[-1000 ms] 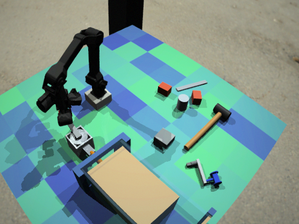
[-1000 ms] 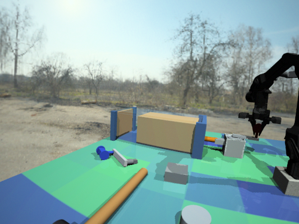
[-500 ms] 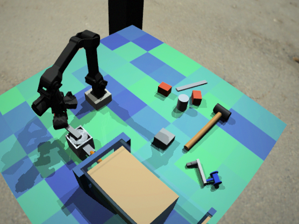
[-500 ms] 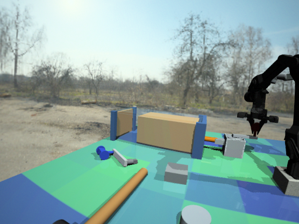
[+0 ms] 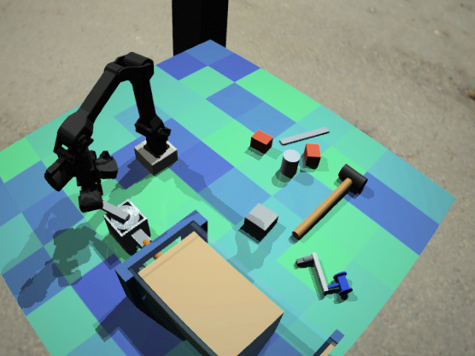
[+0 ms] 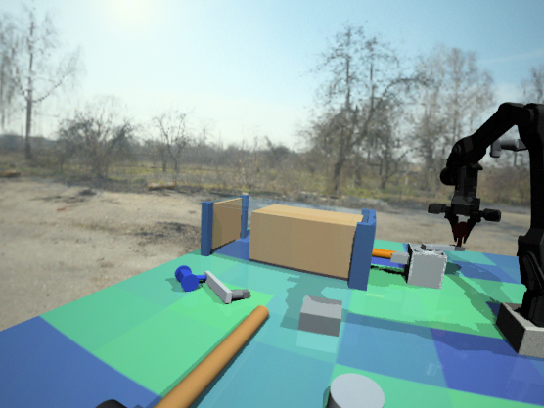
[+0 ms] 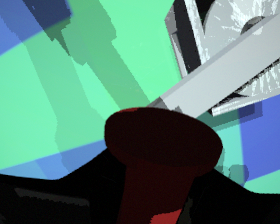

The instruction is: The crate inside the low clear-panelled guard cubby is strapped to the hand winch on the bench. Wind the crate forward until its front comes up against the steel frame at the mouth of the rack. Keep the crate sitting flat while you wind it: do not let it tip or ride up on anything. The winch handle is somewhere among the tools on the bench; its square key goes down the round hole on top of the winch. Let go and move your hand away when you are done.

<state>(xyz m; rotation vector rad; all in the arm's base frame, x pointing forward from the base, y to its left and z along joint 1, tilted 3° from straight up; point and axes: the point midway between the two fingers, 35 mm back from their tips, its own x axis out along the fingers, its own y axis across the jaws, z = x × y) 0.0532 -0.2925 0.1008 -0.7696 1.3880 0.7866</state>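
Now: gripper tip 8 cm short of the grey winch, 2 cm to the right of it and 8 cm above it. The rest, counted from my gripper tip: red knob (2 cm above); then red-knobbed crank (4 cm ahead, 1 cm to the left, 1 cm below); then blue frame (26 cm ahead, 1 cm to the left, 1 cm below).
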